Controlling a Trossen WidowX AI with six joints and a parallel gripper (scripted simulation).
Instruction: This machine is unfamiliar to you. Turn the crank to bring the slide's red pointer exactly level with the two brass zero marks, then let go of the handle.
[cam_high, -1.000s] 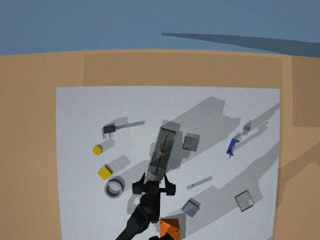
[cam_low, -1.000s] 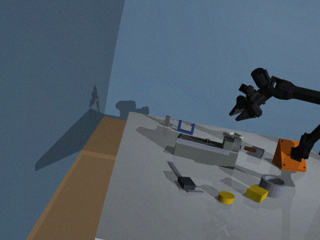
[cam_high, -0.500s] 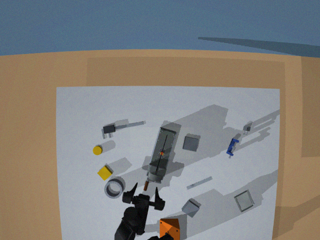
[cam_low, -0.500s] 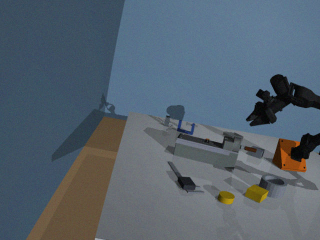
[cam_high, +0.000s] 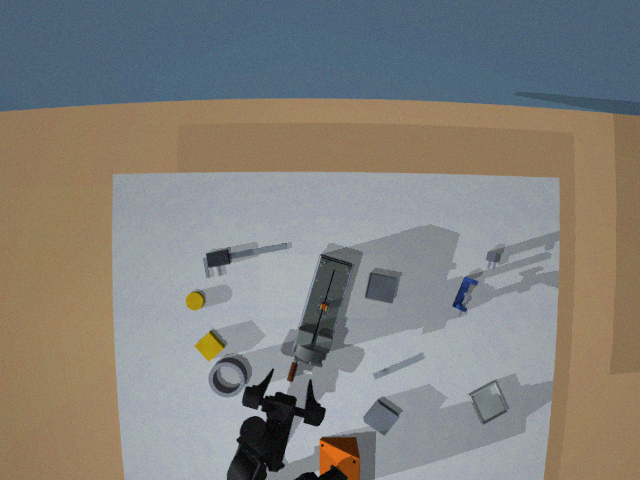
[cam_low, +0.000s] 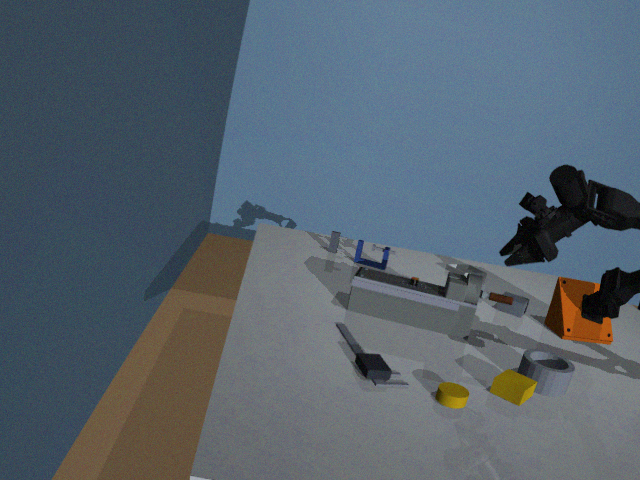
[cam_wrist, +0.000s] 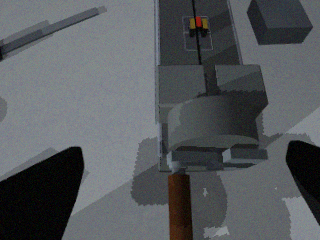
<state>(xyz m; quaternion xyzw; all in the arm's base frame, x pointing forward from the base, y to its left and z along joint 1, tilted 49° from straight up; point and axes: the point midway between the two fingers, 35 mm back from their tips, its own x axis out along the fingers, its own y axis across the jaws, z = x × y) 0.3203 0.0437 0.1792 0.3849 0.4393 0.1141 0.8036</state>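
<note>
My gripper tip is 80 mm above the brown crank handle and 20 mm past it. The rest, counted from my gripper tip: flat grey bar (290 mm to the right, 180 mm below); red pointer (160 mm ahead, 100 mm below, 60 mm to the right); yellow block (240 mm to the left, 160 mm below, 10 mm behind).
</note>
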